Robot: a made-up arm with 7 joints.
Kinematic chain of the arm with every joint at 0, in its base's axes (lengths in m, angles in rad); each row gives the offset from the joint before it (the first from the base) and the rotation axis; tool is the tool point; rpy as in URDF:
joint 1: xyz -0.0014 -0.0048 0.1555 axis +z
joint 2: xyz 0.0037 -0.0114 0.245 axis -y
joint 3: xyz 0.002 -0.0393 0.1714 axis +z
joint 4: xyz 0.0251 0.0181 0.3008 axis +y
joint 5: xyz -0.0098 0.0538 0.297 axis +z
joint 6: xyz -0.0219 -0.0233 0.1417 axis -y
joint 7: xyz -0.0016 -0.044 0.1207 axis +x
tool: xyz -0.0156 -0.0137 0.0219 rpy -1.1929 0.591 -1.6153
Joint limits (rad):
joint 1: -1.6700..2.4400
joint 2: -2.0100..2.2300
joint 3: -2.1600..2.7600
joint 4: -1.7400..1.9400
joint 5: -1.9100..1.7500
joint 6: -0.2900..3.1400
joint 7: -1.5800..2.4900
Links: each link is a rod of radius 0.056 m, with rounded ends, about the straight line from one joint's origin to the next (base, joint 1, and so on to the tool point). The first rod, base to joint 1, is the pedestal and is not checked.
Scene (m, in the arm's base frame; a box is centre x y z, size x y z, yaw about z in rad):
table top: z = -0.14
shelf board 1: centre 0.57 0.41 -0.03 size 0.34 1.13 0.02 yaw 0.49
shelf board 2: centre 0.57 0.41 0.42 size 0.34 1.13 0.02 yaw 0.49
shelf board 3: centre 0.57 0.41 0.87 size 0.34 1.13 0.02 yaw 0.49
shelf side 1: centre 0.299 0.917 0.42 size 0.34 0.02 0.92 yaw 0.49
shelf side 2: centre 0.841 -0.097 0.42 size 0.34 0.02 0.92 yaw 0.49
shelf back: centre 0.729 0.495 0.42 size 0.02 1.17 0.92 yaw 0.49
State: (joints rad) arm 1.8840 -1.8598 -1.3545 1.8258 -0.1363 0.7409 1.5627
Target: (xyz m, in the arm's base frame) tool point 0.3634 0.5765 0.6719
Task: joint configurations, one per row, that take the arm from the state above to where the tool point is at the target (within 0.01 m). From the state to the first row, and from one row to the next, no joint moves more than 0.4 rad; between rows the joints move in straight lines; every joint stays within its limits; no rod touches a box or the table.
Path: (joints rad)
1: 2.0693 -1.7493 -1.3212 1.8639 -0.3283 1.0384 1.8718
2: 2.2547 -1.6388 -1.2880 1.9019 -0.5202 1.3358 2.1809
3: 2.4400 -1.5282 -1.2547 1.9400 -0.7122 1.6333 2.4900
4: 2.3757 -1.5460 -1.4189 1.9400 -0.3540 1.5655 2.3109
5: 2.3113 -1.5638 -1.5831 1.9400 0.0043 1.4976 2.1318
6: 2.2470 -1.5815 -1.7473 1.9400 0.3625 1.4298 1.9527
7: 2.1826 -1.5993 -1.9114 1.9400 0.7207 1.3620 1.7736
8: 2.1183 -1.6171 -2.0756 1.9400 1.0789 1.2942 1.5945
9: 2.0614 -1.5512 -2.0292 1.9145 0.7148 1.1089 1.5800
10: 2.0046 -1.4853 -1.9828 1.8891 0.3507 0.9236 1.5654
11: 1.9477 -1.4194 -1.9364 1.8636 -0.0134 0.7382 1.5509

